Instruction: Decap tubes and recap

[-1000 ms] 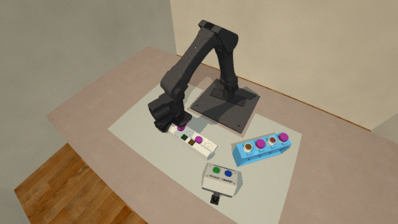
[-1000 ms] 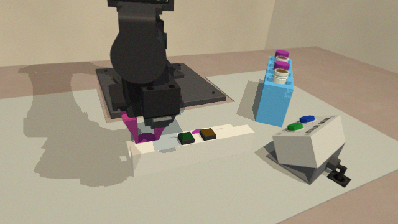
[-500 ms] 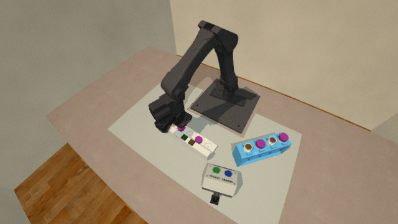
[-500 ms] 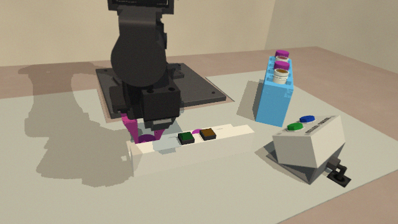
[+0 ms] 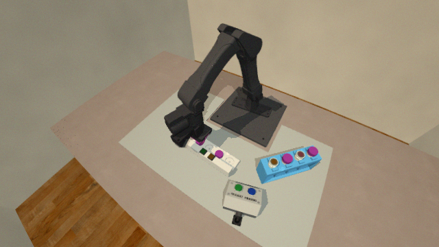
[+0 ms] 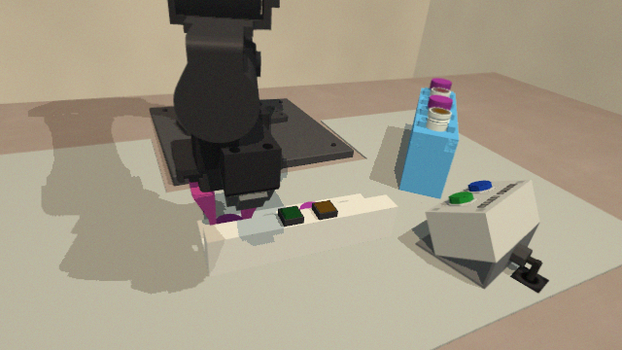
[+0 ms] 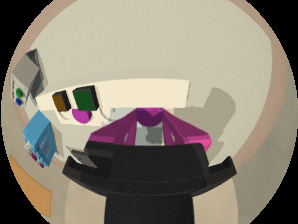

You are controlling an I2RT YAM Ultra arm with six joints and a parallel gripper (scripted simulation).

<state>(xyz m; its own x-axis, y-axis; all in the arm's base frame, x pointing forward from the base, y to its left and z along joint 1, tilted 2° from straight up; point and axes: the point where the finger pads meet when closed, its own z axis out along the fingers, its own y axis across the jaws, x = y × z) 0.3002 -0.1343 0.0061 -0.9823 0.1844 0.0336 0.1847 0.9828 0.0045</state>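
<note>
The green ready key lies 23 cm to the left of my hand, 13 cm ahead of it and 4 cm above it. Also, from my hand: blue cycle key: 27 cm to the left, 12 cm ahead, 4 cm above.
</note>
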